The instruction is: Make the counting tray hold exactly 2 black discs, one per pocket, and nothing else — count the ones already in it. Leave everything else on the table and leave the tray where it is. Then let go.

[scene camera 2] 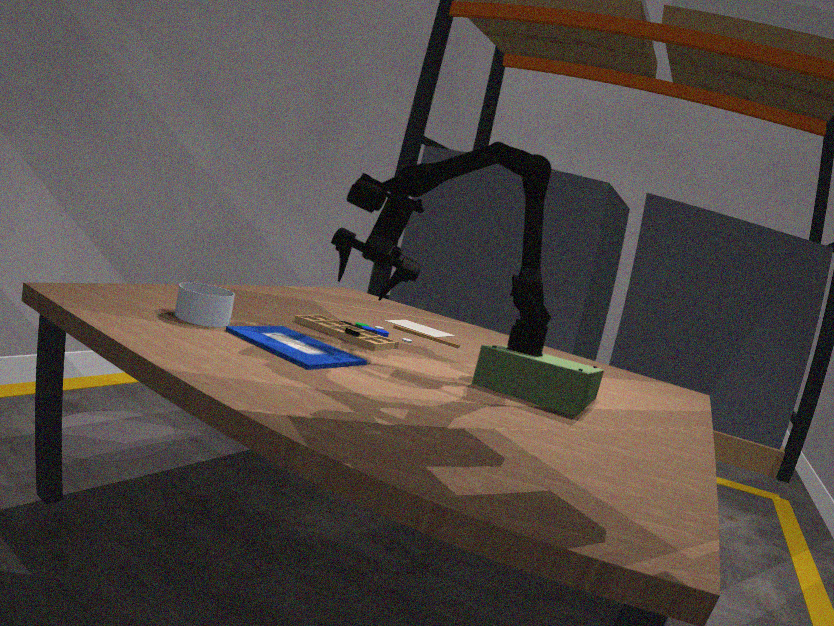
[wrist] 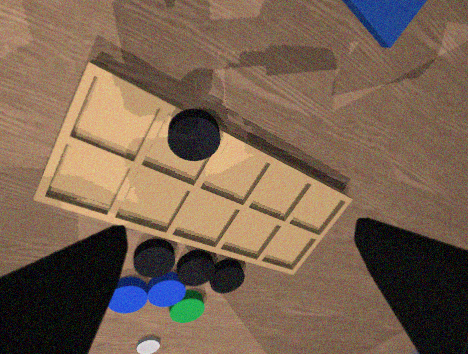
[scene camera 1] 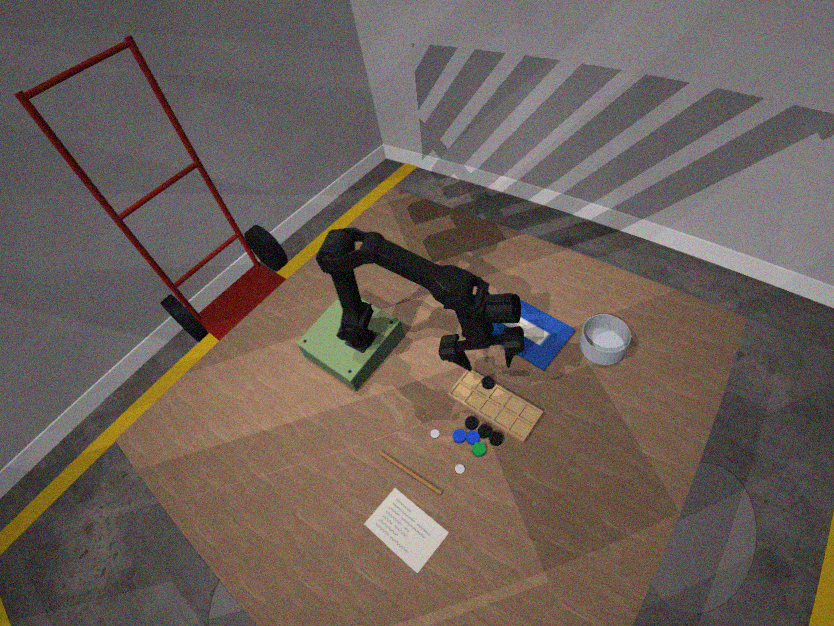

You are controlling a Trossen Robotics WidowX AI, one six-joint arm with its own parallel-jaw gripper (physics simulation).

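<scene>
The tan ten-pocket counting tray lies on the table. One black disc is at the second pocket of its far row in the wrist view and overlaps the outer rim; whether it lies flat is unclear. Three loose black discs, a left one, a middle one and a right one, lie outside, along the tray's other long side. My gripper is open and empty, above the tray.
Two blue discs and a green disc lie close by the loose black ones. Small white discs, a wooden stick, a paper, a blue board and a grey bowl surround the tray.
</scene>
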